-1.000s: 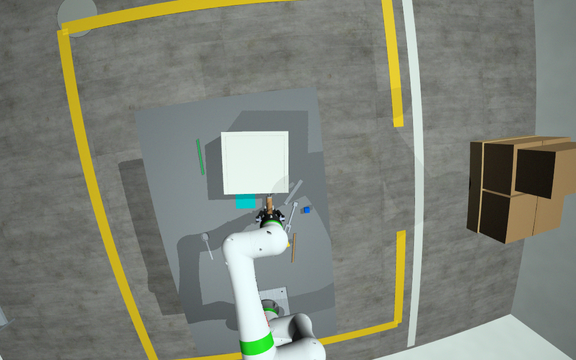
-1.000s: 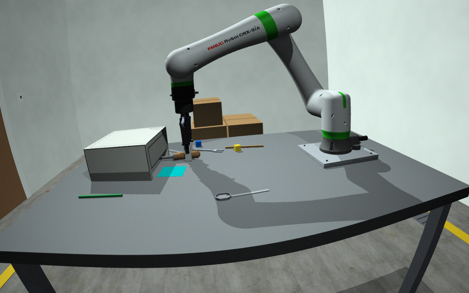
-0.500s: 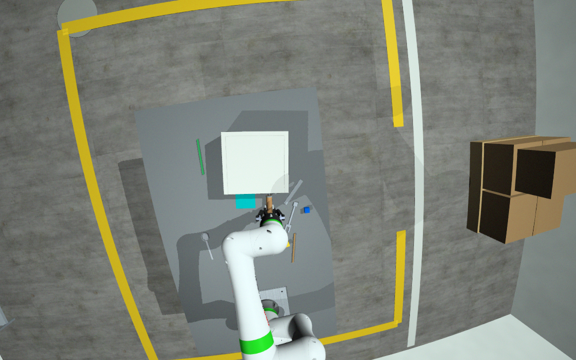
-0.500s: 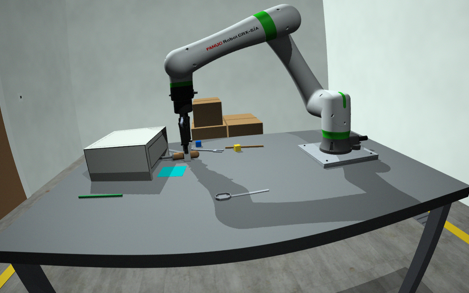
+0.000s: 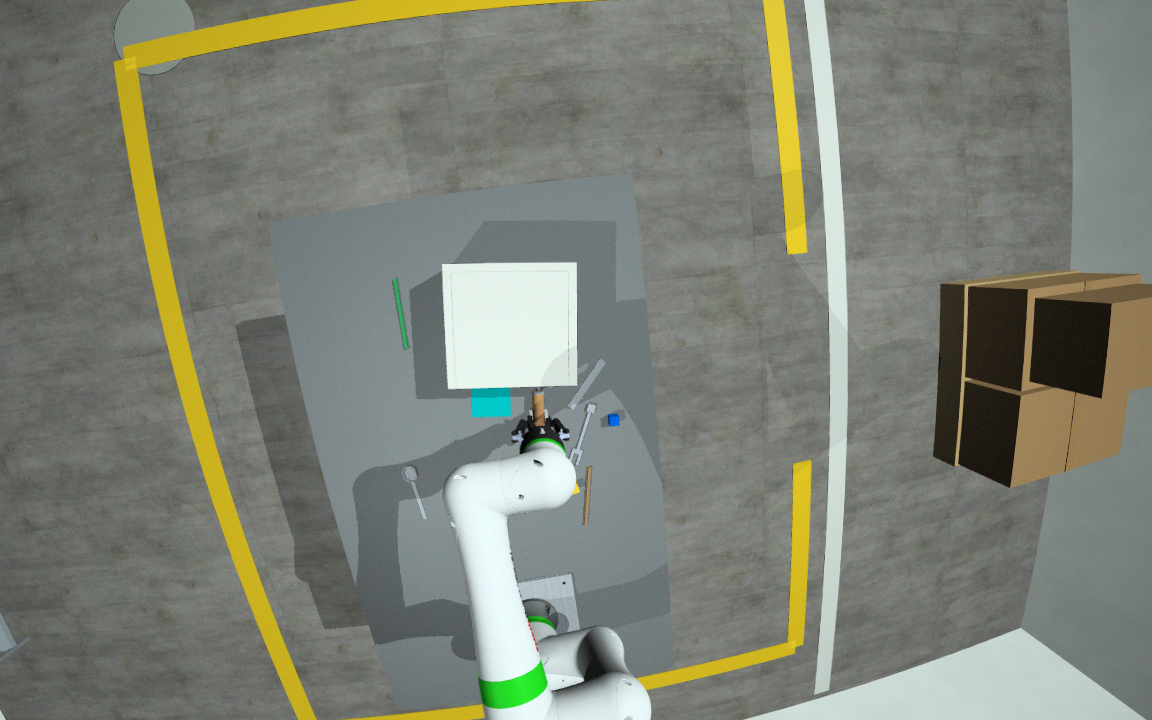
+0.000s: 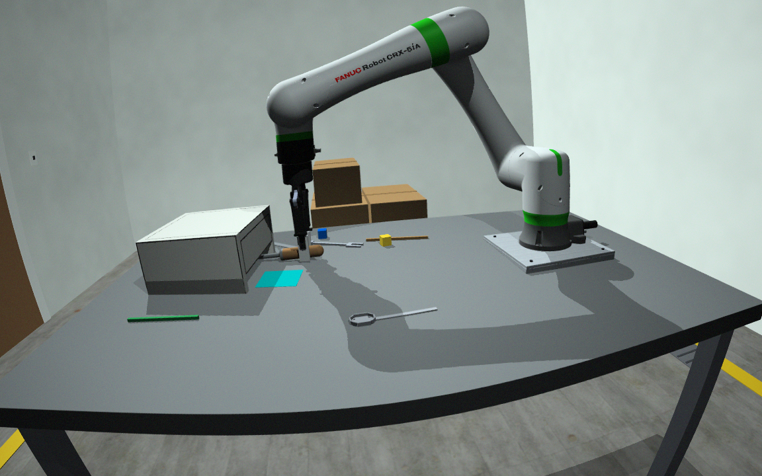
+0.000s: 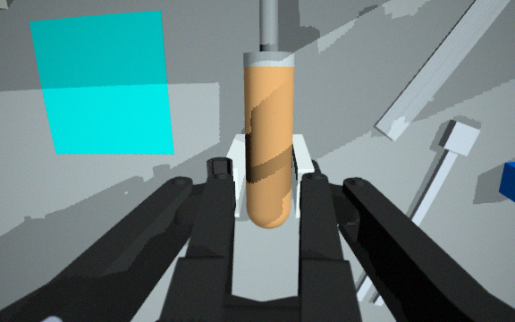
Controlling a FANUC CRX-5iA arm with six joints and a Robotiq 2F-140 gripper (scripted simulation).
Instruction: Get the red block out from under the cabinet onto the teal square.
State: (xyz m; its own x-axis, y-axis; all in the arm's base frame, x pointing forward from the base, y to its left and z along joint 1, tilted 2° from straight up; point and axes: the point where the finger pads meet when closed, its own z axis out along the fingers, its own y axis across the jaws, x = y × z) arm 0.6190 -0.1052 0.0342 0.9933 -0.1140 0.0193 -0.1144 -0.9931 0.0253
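Now: the teal square 11 cm to the left of my hand, 6 cm ahead of it and 4 cm below it. Also, from my hand: fork wrench 11 cm to the right, 7 cm behind, 3 cm below; long grey hook tool 14 cm ahead, 2 cm to the left, 2 cm below; grey bar 13 cm to the right, 6 cm ahead, 4 cm below.
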